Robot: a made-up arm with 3 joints. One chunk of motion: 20 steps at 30 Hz.
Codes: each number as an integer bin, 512 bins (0 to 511) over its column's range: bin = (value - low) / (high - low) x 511, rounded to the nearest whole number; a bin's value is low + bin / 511 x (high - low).
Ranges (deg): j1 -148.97..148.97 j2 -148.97..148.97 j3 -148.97..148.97
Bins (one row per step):
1: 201 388 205
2: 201 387 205
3: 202 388 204
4: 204 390 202
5: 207 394 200
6: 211 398 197
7: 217 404 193
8: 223 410 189
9: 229 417 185
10: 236 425 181
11: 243 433 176
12: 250 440 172
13: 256 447 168
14: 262 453 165
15: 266 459 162
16: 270 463 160
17: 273 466 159
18: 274 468 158
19: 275 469 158
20: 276 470 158
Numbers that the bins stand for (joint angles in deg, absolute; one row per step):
1: -31.78 77.25 -29.44
2: -31.78 76.67 -29.44
3: -31.19 77.25 -30.03
4: -30.03 78.42 -31.19
5: -28.28 80.75 -32.36
6: -25.95 83.09 -34.11
7: -22.45 86.58 -36.44
8: -18.95 90.08 -38.77
9: -15.45 94.16 -41.11
10: -11.37 98.83 -43.44
11: -7.29 103.49 -46.35
12: -3.21 107.57 -48.68
13: 0.29 111.65 -51.02
14: 3.79 115.15 -52.77
15: 6.12 118.65 -54.52
16: 8.45 120.98 -55.68
17: 10.20 122.73 -56.26
18: 10.79 123.90 -56.85
19: 11.37 124.48 -56.85
20: 11.95 125.06 -56.85

